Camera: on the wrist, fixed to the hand. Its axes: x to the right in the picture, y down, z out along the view.
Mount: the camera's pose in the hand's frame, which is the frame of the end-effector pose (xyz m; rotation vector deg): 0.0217 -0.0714 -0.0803 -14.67 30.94 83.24
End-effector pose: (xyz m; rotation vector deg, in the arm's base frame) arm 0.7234 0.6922 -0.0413 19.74 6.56 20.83
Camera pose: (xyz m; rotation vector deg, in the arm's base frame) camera 0.7533 0.6624 -0.1425 0.31 19.21 108.51
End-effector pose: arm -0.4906 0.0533 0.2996 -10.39 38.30 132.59
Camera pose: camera -0.4633 0.0689 0.1946 20.10 -30.64 -126.96
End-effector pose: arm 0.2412 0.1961 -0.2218 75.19 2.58 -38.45
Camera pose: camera 0.2517 0.2520 -0.3155 52.54 -19.95 51.31
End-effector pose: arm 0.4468 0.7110 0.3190 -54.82 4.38 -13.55
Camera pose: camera 0.4425 0.6022 0.3319 -49.05 72.46 50.82
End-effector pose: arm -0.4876 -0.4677 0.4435 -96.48 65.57 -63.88
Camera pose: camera -0.5413 -0.4795 0.5383 -16.59 131.82 -23.41
